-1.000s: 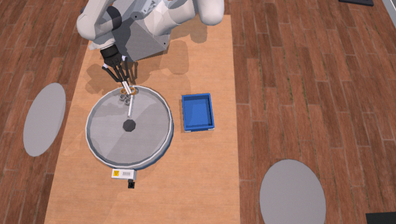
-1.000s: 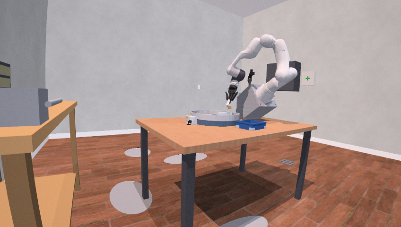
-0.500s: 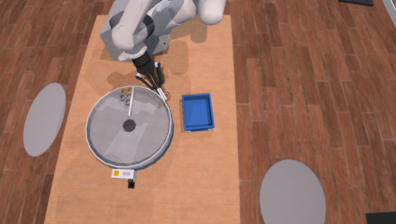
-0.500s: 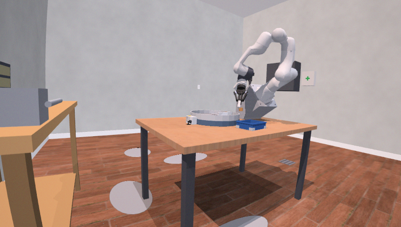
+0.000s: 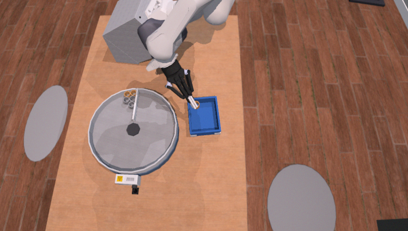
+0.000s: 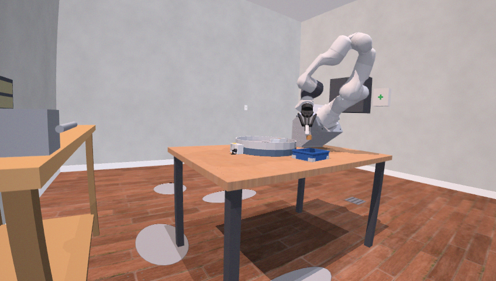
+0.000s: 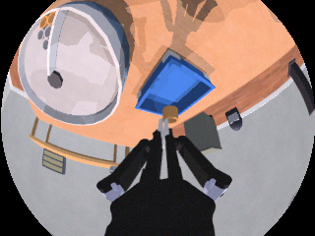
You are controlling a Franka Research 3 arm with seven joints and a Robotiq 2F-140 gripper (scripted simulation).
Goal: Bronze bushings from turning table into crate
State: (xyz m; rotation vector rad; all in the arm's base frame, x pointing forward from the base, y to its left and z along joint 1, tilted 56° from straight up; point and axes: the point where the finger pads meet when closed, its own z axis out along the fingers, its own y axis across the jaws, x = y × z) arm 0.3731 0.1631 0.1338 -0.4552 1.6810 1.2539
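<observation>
My gripper is now 10 mm short of the blue crate, 50 mm to the right of it and 140 mm above it. Round my hand: round grey turning table 120 mm ahead, 270 mm to the right, 110 mm below.
</observation>
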